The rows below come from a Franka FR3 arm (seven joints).
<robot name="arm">
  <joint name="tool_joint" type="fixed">
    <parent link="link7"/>
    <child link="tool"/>
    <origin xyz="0 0 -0.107" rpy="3.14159 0 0"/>
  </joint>
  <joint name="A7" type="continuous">
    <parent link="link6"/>
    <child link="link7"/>
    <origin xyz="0.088 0 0" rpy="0 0 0"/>
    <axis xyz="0 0 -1"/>
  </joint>
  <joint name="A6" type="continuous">
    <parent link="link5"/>
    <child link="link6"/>
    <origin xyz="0 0 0" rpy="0 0 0"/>
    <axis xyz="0 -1 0"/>
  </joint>
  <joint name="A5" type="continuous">
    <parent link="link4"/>
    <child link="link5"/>
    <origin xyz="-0.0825 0 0.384" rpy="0 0 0"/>
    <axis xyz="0 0 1"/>
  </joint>
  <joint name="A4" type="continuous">
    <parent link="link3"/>
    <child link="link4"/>
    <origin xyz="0.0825 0 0" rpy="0 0 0"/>
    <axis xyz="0 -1 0"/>
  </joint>
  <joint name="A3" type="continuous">
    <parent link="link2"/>
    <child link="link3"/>
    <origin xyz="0 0 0.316" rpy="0 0 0"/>
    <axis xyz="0 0 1"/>
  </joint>
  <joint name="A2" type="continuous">
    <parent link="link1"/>
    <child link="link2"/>
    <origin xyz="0 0 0" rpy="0 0 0"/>
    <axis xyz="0 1 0"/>
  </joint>
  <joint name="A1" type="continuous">
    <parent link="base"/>
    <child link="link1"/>
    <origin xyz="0 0 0.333" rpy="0 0 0"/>
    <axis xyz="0 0 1"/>
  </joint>
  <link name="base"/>
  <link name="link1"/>
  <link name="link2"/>
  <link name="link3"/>
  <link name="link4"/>
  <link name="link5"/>
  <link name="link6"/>
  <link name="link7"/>
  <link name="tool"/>
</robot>
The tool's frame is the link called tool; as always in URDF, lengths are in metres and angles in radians. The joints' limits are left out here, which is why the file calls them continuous.
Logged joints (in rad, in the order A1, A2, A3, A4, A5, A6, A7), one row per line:
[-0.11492 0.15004 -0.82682 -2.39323 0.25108 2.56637 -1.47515]
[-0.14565 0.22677 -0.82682 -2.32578 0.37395 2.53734 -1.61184]
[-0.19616 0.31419 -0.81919 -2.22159 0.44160 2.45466 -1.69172]
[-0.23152 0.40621 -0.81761 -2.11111 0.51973 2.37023 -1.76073]
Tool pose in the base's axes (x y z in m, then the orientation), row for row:
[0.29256 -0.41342 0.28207 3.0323 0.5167 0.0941]
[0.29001 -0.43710 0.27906 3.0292 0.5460 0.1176]
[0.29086 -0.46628 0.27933 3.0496 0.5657 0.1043]
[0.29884 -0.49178 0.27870 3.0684 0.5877 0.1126]
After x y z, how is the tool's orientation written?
As a rotation vector, in radians.
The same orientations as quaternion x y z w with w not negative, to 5 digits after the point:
[0.98482 0.16781 0.03056 0.03207]
[0.98296 0.17717 0.03816 0.03066]
[0.98249 0.18225 0.03360 0.01911]
[0.98148 0.18799 0.03602 0.00769]

